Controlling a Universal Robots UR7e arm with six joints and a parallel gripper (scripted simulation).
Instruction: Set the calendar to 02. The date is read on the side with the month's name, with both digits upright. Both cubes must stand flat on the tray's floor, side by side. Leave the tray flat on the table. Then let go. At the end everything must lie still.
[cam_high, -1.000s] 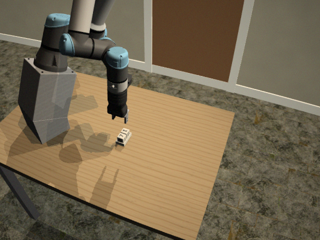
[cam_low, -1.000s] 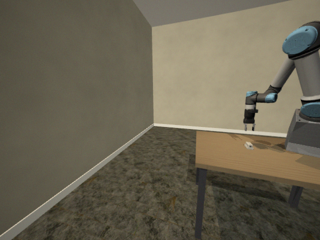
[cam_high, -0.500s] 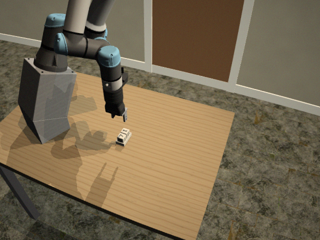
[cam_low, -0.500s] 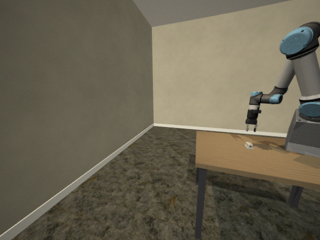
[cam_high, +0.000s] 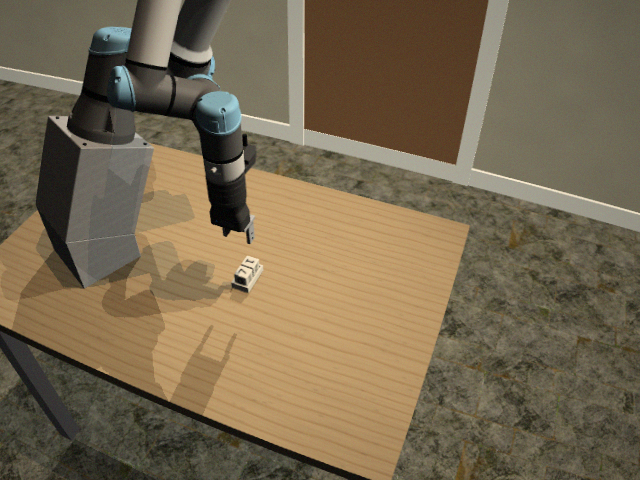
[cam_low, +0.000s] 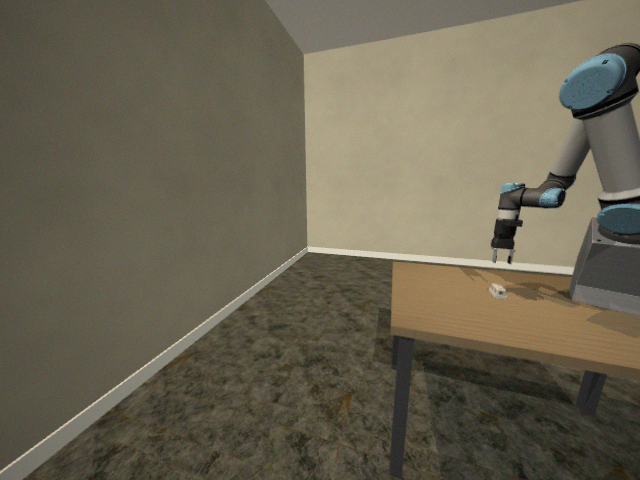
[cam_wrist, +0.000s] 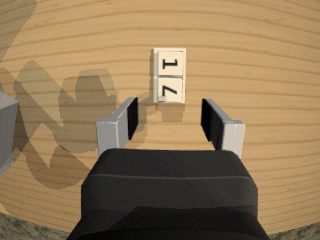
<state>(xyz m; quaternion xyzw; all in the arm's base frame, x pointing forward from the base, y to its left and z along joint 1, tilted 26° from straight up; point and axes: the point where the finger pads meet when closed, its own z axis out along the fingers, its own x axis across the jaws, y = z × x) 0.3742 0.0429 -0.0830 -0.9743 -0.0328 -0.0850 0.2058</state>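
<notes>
The digit cube is 14 cm below my hand. The rest, counted from my hand: calendar tray (2 cm to the left, 16 cm below).
</notes>
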